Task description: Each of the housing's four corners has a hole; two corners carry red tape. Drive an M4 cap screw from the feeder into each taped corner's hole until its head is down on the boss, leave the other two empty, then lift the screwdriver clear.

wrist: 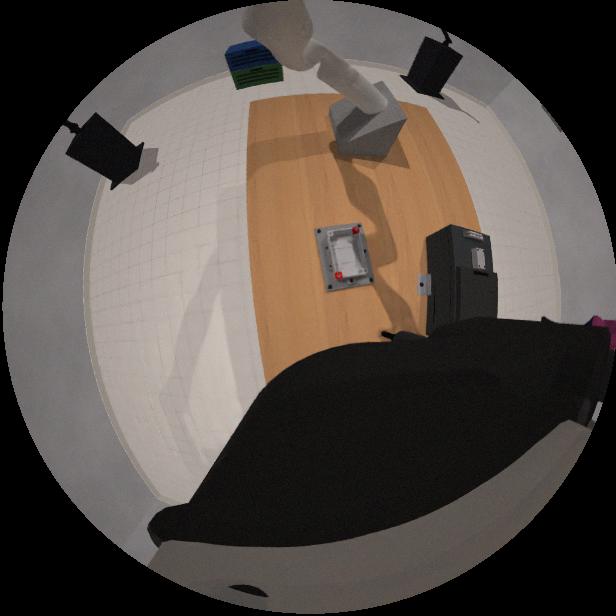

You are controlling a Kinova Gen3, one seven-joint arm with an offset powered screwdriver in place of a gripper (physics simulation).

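Note:
The grey housing (344,257) lies flat near the middle of the wooden table, seen from high above. Red tape marks its far right corner (355,229) and its near left corner (339,275); the other two corners are bare. I cannot tell at this size whether any hole holds a screw. The black screw feeder (461,275) stands to the right of the housing, with a small grey outlet (424,284) on its left side. The screwdriver's black body (402,436) fills the lower view; its tip (386,332) pokes out well below and right of the housing, high above the table.
The arm's grey base block (367,127) sits at the far end of the table. Two black boxes on stands (104,149) (432,66) and a blue-green crate (253,64) stand on the tiled floor around the table.

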